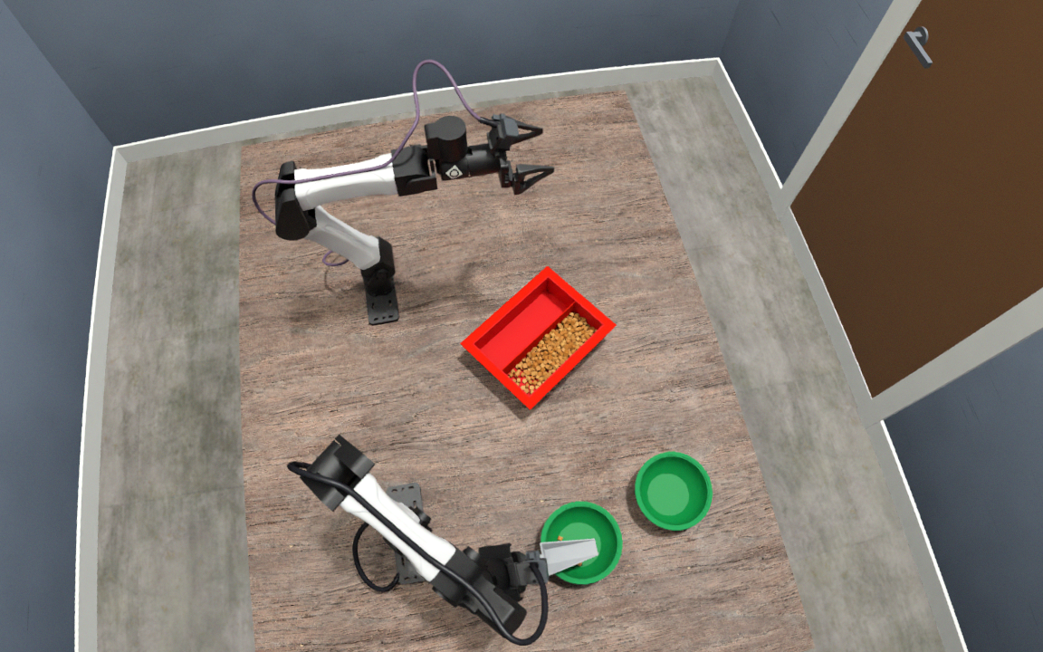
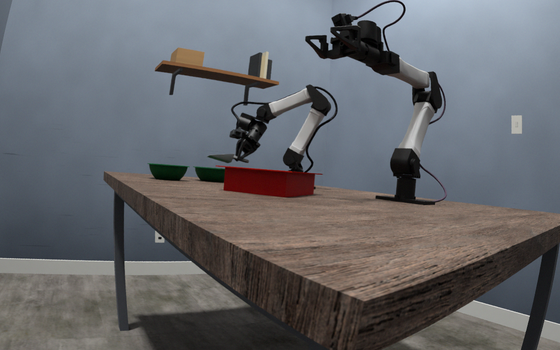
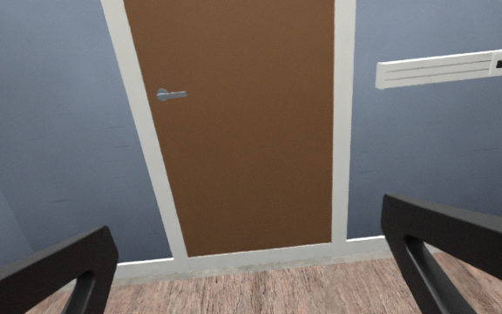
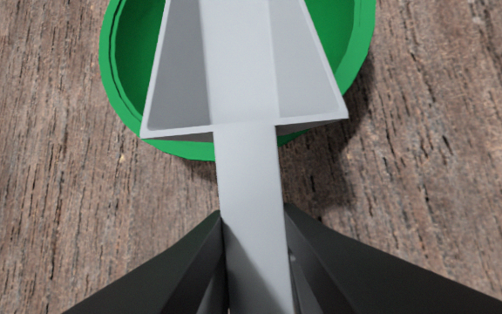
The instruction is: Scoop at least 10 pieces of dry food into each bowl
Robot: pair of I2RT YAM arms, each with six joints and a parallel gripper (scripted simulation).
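Right now my right hand is 50 mm short of the grey scoop. Round my right hand: red box (120 mm ahead, 470 mm to the left, 50 mm below).
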